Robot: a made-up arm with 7 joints.
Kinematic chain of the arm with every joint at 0, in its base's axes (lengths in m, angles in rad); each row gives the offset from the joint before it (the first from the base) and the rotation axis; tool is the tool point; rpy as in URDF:
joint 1: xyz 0 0 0 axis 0.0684 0.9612 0.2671
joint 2: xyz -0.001 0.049 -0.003 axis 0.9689 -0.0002 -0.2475
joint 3: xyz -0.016 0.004 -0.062 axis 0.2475 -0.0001 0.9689
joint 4: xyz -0.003 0 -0.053 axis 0.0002 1 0
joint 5: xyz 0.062 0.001 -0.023 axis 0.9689 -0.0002 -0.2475
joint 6: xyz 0.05 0 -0.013 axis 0.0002 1 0
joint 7: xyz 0.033 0 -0.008 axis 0.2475 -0.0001 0.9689
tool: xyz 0 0 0 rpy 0 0.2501 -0.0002
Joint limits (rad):
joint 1: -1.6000..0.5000
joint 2: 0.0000..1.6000
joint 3: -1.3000..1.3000
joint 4: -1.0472..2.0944
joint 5: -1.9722..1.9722
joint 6: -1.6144..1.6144
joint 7: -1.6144..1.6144
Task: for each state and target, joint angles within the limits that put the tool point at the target. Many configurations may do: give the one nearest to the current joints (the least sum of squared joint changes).
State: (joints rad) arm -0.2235 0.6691 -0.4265 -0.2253 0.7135 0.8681 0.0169
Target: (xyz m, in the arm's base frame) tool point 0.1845 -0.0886 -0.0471
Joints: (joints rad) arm -1.0575 0.0000 -0.7653 0.2017 0.6295 0.6577 0.0169
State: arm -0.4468 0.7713 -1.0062 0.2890 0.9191 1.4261 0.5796
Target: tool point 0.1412 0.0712 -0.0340
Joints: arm -0.5402 1.0630 -0.6013 -0.5845 1.1996 1.6144 0.5796
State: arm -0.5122 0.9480 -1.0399 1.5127 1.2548 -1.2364 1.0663
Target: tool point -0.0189 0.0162 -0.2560
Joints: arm -0.1893 0.0483 -1.0955 1.3502 1.2569 -0.8657 1.0663
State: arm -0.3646 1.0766 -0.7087 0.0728 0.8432 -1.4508 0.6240
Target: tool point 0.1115 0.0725 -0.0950
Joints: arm -0.4168 1.1758 -0.6056 -0.2125 0.7618 -1.5433 0.6240
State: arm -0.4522 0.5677 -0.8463 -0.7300 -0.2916 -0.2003 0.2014
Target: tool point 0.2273 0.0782 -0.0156
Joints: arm -0.9536 0.9101 -0.4199 0.1804 -0.2943 -0.0110 0.2014
